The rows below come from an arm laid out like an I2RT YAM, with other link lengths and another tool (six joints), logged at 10 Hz.
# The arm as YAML. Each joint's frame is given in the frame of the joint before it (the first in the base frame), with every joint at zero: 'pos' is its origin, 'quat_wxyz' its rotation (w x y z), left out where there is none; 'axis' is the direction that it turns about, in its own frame. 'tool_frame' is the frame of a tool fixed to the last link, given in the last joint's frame.
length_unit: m
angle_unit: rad
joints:
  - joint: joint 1
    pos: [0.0, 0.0, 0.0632]
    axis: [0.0, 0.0, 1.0]
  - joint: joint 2
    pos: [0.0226, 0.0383, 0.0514]
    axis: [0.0, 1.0, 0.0]
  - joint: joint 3
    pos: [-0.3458, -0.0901, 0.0]
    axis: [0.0, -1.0, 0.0]
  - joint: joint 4
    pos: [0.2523, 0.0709, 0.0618]
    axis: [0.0, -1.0, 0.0]
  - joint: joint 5
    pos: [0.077, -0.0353, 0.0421]
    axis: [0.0, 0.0, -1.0]
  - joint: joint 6
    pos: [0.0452, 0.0, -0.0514]
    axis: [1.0, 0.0, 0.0]
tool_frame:
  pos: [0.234, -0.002, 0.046]
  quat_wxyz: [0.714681, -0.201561, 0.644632, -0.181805]
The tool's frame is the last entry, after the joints.
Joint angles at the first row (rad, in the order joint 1, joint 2, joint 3, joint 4, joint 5, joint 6):
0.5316, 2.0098, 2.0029, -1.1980, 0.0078, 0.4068
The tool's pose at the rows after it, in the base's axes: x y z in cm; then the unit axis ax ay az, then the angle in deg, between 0 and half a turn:
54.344 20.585 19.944 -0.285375 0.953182 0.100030 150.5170
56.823 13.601 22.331 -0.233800 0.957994 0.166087 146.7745
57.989 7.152 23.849 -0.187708 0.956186 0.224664 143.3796
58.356 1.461 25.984 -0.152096 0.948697 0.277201 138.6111
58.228 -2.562 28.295 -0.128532 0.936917 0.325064 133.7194
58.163 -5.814 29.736 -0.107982 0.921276 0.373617 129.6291
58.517 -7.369 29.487 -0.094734 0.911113 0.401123 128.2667
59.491 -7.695 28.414 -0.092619 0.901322 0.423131 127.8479
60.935 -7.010 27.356 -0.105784 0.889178 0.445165 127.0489
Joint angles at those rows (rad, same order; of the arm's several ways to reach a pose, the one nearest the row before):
0.3553, 1.9606, 2.0129, -1.1938, -0.1352, 0.3508
0.1249, 1.9442, 2.0163, -1.1801, -0.3420, 0.2680
-0.0776, 1.9522, 2.0160, -1.1809, -0.5327, 0.1940
-0.2531, 1.9618, 2.0156, -1.1820, -0.7113, 0.1230
-0.3828, 1.9736, 2.0155, -1.1824, -0.8692, 0.0685
-0.4843, 2.0060, 2.0155, -1.1824, -1.0145, 0.0212
-0.5251, 2.0434, 2.0155, -1.1763, -1.0840, 0.0017
-0.5320, 2.0892, 2.0152, -1.1511, -1.1286, -0.0078
-0.5179, 2.1376, 2.0129, -1.0992, -1.1732, -0.0158

